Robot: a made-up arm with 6 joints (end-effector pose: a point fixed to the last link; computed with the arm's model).
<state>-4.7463 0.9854 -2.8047 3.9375 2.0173 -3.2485</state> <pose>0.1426 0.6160 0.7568 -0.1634 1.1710 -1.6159</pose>
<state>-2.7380 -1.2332 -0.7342 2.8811 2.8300 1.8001</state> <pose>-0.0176 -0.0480 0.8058 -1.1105 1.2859 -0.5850</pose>
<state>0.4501 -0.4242 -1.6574 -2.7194 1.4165 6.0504</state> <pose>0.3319 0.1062 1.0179 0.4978 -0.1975 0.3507</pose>
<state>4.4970 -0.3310 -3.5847 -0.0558 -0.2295 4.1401</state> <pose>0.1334 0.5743 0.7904 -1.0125 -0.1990 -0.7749</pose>
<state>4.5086 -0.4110 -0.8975 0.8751 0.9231 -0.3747</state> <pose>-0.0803 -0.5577 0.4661 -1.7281 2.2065 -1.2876</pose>
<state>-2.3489 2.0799 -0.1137 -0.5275 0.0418 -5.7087</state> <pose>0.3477 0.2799 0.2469 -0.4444 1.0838 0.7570</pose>
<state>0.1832 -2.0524 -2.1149 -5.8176 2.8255 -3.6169</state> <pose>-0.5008 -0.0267 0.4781 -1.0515 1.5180 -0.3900</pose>
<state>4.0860 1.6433 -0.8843 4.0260 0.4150 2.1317</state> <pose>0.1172 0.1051 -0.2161 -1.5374 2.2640 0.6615</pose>
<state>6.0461 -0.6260 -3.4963 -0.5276 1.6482 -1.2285</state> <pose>-0.5346 0.0540 0.8621 0.9012 -0.1617 1.4345</pose>
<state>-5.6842 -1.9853 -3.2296 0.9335 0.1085 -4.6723</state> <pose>-0.5060 -0.4350 -0.1353 1.0865 -1.6885 -0.0882</pose>
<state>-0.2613 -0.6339 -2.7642 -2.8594 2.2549 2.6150</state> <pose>-0.4651 0.0742 0.8992 -2.7981 -0.7373 0.9532</pose>
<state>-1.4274 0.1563 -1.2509 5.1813 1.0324 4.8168</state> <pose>0.0374 -0.6505 0.3337 2.5276 0.8088 -1.3460</pose>
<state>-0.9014 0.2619 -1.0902 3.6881 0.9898 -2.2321</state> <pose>0.3790 -0.5257 0.2353 0.4771 -1.9608 2.3588</pose>
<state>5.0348 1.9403 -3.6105 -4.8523 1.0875 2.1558</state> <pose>0.3152 -0.7199 0.3705 0.4922 1.5762 0.1966</pose>
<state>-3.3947 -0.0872 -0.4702 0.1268 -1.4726 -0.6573</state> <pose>-0.3999 0.1227 0.3915 0.1093 -1.1526 -0.8697</pose>
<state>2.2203 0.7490 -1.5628 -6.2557 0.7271 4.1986</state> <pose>-0.4189 0.5511 0.1101 1.6850 -2.6185 -0.1327</pose>
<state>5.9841 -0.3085 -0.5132 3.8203 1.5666 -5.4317</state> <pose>0.4713 -0.2352 0.3340 0.9365 0.2552 0.2558</pose>
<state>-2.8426 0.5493 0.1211 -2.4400 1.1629 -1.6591</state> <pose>0.0735 0.0789 -0.0682 -1.7604 -1.6511 0.0168</pose>
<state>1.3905 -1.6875 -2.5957 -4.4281 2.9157 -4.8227</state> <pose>-0.2331 -0.5536 0.3669 -1.2850 -1.8392 -1.0621</pose>
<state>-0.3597 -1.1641 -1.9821 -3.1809 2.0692 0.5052</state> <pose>-0.4283 0.1683 0.9361 -0.9061 -1.8661 0.0649</pose>
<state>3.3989 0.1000 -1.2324 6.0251 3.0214 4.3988</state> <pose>-0.3440 -0.0580 0.3986 -1.0981 0.7624 -1.1584</pose>
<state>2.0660 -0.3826 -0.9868 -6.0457 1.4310 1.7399</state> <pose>-0.2688 0.4379 0.4263 2.9618 0.4258 -0.3026</pose>
